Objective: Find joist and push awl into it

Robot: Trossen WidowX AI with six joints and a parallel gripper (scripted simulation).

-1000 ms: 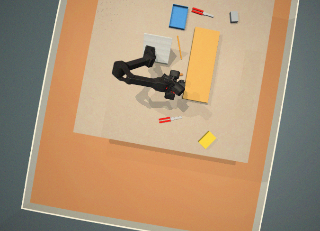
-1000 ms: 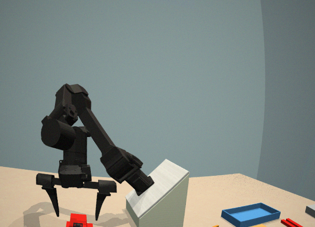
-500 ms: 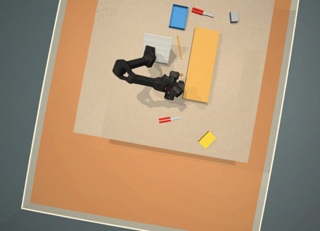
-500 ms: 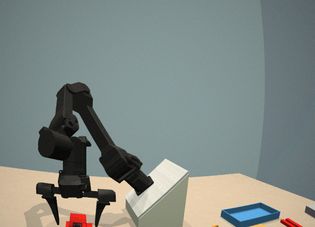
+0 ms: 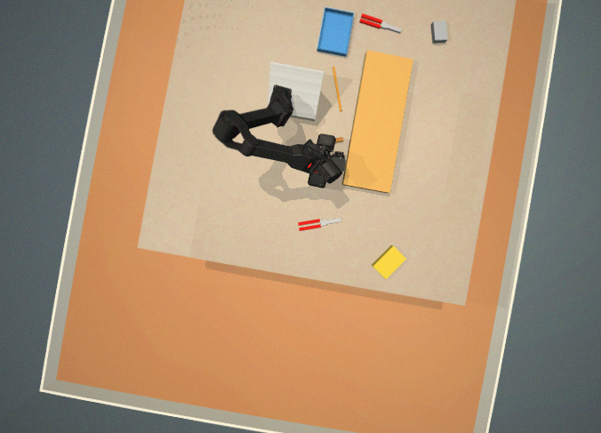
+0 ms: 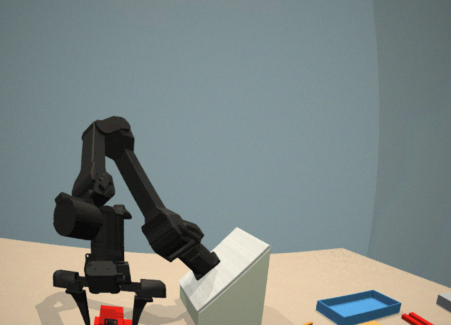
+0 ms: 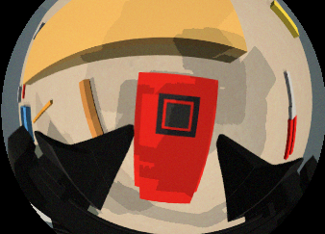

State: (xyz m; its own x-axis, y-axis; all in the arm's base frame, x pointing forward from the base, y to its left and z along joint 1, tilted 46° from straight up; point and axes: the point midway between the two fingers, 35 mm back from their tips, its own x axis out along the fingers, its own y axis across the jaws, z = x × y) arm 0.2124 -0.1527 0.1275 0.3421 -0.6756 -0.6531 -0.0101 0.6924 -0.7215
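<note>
The awl lies 30 mm behind my gripper tip, 90 mm to the left of it and 20 mm below it. Also, from my gripper tip: red stud finder 20 mm above; thin orange stick 30 mm behind, 300 mm to the left, 20 mm below; yellow block 320 mm ahead, 300 mm to the right, 10 mm below.
</note>
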